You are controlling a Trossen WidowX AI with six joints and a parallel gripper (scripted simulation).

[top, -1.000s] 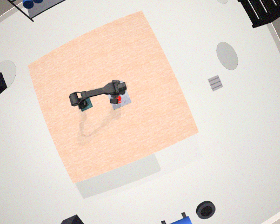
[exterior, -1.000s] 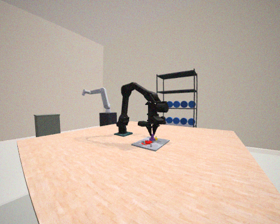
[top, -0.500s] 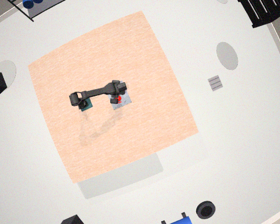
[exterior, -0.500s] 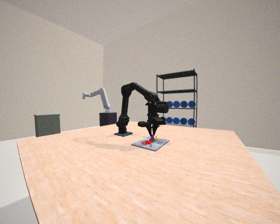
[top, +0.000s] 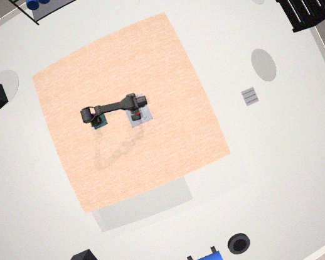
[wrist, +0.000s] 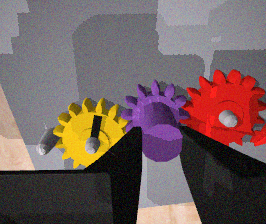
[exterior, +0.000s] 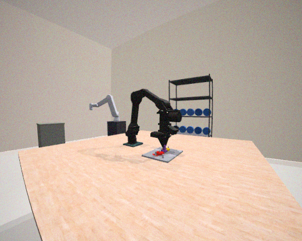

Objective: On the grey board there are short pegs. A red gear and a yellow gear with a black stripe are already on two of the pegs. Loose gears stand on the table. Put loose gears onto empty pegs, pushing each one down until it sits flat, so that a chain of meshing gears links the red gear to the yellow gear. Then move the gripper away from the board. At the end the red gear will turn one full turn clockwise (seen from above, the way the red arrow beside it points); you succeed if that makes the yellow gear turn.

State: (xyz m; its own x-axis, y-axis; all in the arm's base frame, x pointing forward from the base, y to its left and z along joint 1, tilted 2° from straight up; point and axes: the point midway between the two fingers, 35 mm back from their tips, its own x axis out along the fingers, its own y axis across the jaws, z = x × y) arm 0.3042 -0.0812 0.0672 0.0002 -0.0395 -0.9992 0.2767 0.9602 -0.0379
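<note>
My gripper tip is 1 cm above the purple gear. Round my gripper tip: yellow gear: 4 cm to the left, 2 cm below, 1 cm behind; red gear: 4 cm to the right, 2 cm below, 1 cm behind; red arrow: 7 cm to the right, 3 cm below, 3 cm behind.
</note>
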